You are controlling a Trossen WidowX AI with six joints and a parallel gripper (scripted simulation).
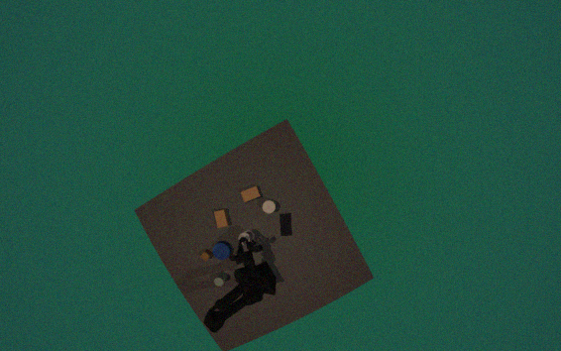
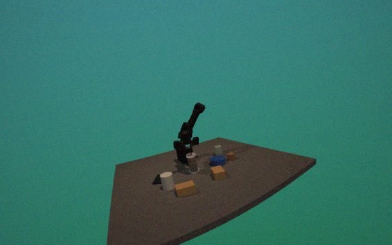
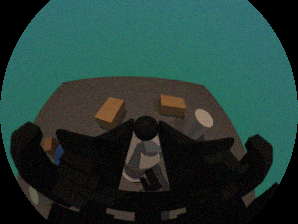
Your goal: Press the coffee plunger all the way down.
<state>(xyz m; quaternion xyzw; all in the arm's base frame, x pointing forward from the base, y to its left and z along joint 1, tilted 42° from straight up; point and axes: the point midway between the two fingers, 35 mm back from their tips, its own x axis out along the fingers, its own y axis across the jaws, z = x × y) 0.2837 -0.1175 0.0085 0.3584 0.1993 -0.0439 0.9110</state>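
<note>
Right now my gripper tip is 90 mm above the coffee press, 40 mm past it and 10 mm to the right of it. From my gripper tip the other things lie so: white cylinder 220 mm to the right, 140 mm below, 50 mm ahead; then flat dark block 230 mm to the right, 180 mm below, 120 mm behind; then orange piece 340 mm to the left, 160 mm below, 20 mm ahead.
</note>
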